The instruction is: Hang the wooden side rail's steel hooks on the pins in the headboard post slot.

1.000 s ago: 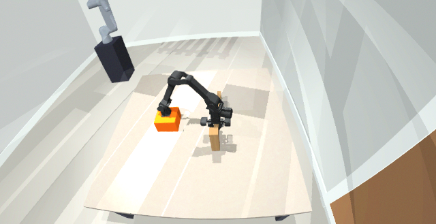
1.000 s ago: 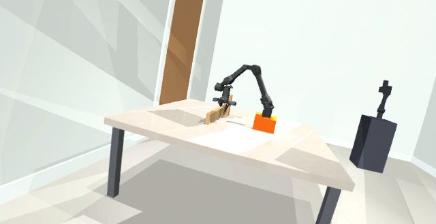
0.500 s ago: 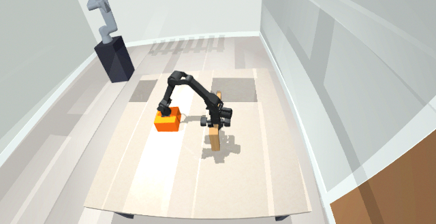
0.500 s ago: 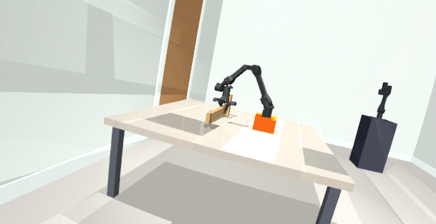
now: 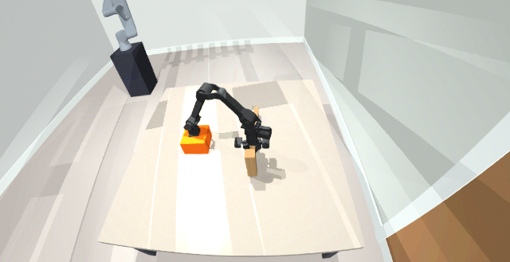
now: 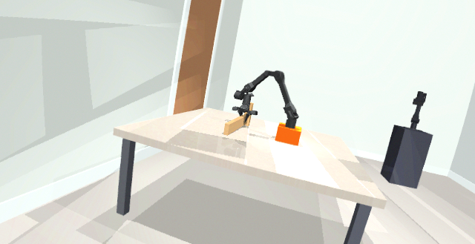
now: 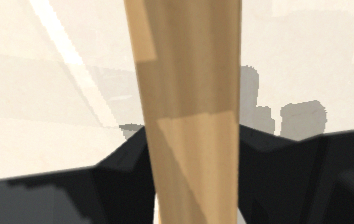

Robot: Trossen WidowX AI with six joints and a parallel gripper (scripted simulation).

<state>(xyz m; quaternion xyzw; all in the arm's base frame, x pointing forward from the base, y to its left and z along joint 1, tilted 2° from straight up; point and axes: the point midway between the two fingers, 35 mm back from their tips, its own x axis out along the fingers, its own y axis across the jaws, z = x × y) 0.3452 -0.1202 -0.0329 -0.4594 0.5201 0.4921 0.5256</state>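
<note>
Now: gripper tip 110 mm to the left of the wooden headboard post, 40 mm below it and 10 mm past it.
</note>
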